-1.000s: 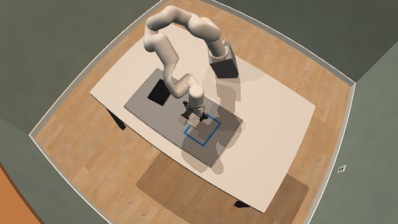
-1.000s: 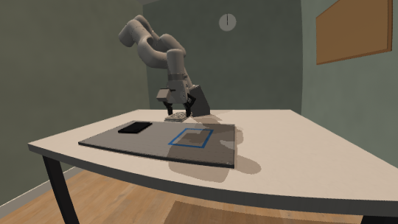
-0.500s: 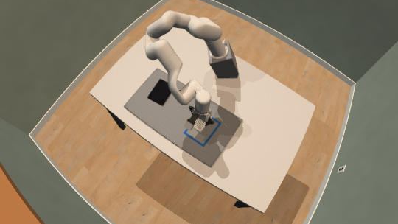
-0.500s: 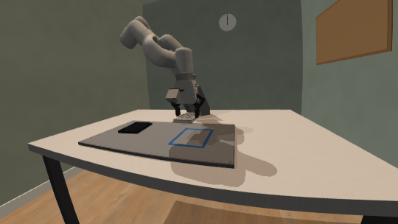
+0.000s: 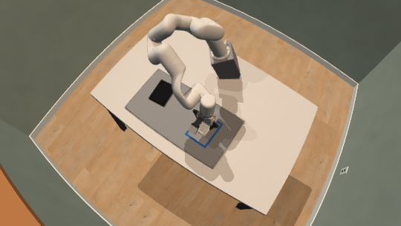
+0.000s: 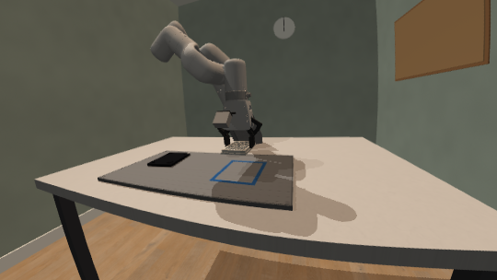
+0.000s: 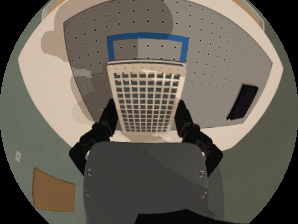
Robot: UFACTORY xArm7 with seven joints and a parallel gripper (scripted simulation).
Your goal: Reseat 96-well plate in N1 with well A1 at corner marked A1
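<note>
The white 96-well plate lies 10 mm below my hand. The rest, counted from my hand: black plate nest N1: 350 mm to the right, 100 mm behind, 90 mm below.
</note>
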